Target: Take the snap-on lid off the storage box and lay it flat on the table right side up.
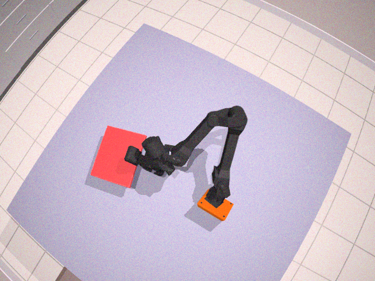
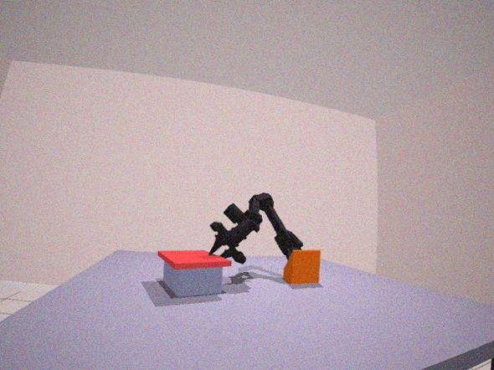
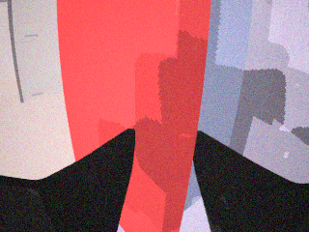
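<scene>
Now: gripper tip 70 mm short of the red lid and 30 mm to the right of it. From my gripper tip the other things lie so: grey-blue storage box 70 mm ahead, 50 mm below, 30 mm to the left.
</scene>
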